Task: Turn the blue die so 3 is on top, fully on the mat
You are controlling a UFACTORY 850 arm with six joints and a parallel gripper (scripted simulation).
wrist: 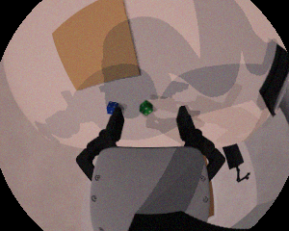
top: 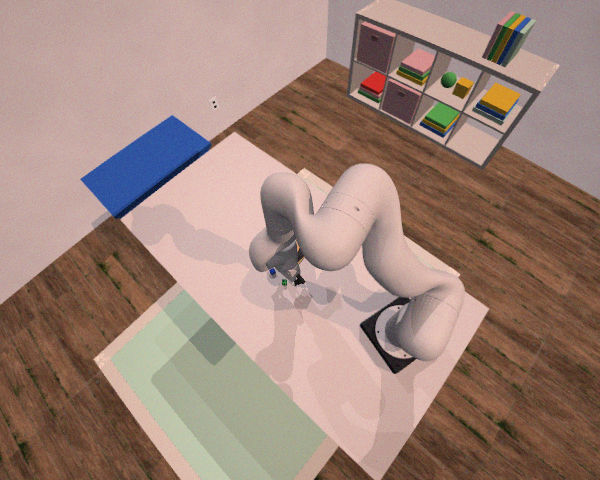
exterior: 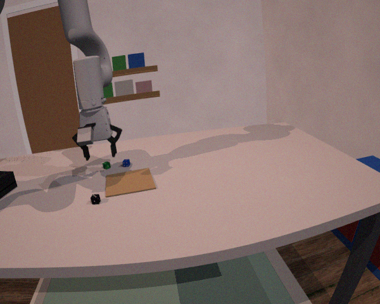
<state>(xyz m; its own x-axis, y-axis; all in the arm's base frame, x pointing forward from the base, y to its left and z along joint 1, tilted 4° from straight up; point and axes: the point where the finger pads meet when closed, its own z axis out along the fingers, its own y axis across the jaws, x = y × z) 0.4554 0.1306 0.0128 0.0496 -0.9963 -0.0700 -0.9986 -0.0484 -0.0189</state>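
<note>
Right now my hand is 10 mm short of the green die, 30 mm to the right of it and 50 mm above it. The rest, counted from my hand: tan mat 100 mm ahead, 100 mm to the right, 60 mm below; then blue die 80 mm ahead, 30 mm to the left, 50 mm below; then black die 20 mm ahead, 200 mm to the right, 50 mm below.
</note>
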